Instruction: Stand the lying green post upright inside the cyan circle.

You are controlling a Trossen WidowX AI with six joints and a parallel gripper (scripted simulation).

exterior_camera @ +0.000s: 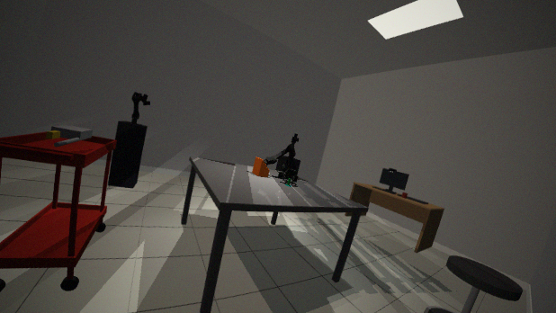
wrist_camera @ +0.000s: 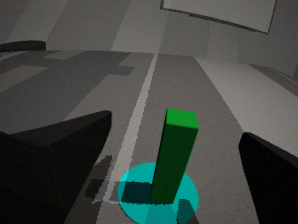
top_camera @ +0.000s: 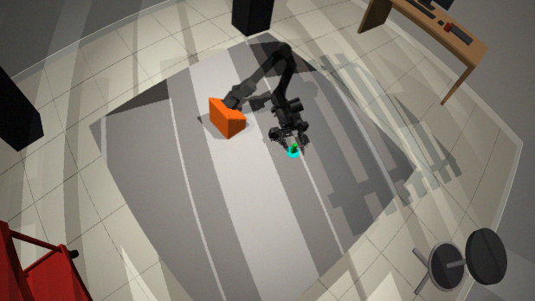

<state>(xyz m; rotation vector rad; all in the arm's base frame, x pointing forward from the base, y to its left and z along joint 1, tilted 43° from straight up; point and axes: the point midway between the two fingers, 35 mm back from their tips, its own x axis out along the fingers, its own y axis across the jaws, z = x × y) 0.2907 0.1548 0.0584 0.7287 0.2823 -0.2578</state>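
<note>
My gripper tip is now 2 cm above the green post. Also, from my gripper tip: cyan circle: 6 cm below.
</note>
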